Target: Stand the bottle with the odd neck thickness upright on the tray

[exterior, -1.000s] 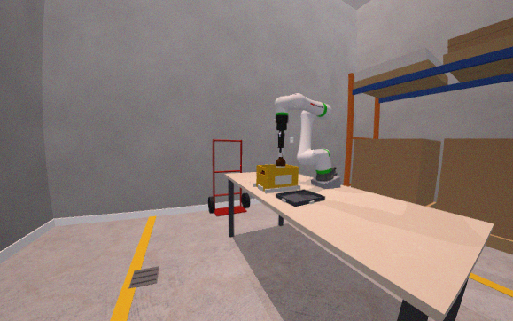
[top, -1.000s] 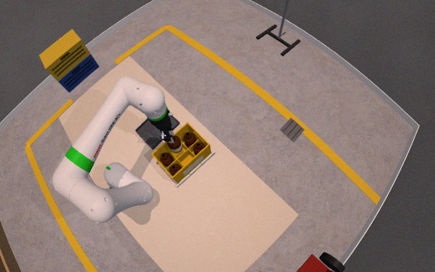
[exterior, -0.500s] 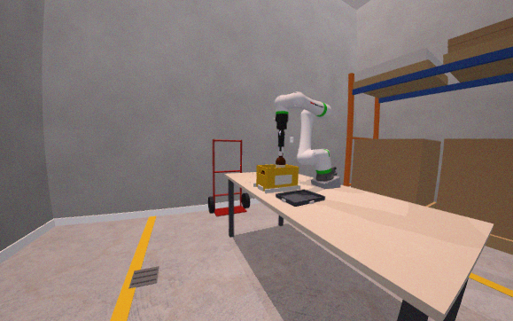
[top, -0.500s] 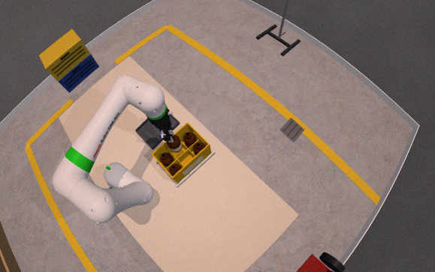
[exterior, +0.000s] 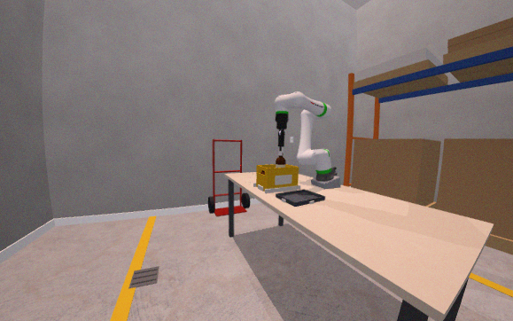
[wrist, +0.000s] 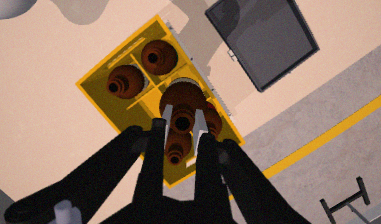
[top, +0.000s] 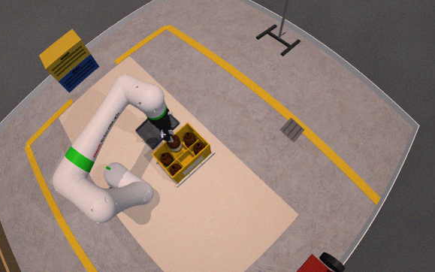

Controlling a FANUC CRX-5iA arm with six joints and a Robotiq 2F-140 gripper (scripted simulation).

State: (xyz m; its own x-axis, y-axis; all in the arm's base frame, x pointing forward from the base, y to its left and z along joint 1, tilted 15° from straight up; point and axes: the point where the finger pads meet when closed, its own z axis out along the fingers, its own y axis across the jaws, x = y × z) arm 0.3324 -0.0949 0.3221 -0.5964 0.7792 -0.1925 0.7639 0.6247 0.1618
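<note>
Right now the brown bottle is 9 cm below my hand. Round my hand: yellow crate 1 cm behind, 4 cm to the right, 21 cm below; dark tray 3 cm ahead, 24 cm to the left, 28 cm below.
</note>
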